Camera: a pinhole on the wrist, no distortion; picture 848 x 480 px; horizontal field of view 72.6 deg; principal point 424.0 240.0 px. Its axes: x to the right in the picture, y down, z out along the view. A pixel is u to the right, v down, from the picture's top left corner.
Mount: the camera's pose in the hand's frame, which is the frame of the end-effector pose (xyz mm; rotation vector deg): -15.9 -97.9 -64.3 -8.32 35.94 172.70
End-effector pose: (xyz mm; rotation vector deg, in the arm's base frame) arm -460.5 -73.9 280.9 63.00 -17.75 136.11
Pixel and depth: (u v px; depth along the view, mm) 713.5 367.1 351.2
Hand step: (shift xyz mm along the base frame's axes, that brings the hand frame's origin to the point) 308.6 -167.1 2.5
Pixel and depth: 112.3 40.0 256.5
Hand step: -5.4 -91.1 179.3
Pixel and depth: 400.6 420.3 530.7
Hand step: 363.4 -180.4 278.0
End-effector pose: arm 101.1 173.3 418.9 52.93 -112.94 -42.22
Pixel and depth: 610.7 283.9 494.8
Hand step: -267.7 278.0 -228.4
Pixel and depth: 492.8 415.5 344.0
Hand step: -190.5 89.8 -222.0
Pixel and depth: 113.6 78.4 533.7
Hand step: -511.8 3.5 90.1
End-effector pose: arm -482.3 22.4 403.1 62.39 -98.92 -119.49
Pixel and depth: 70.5 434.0 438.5
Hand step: -402.1 215.3 -128.8
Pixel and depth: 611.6 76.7 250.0
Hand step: -25.5 142.1 112.6
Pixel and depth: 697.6 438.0 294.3
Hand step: -2.3 302.3 19.7
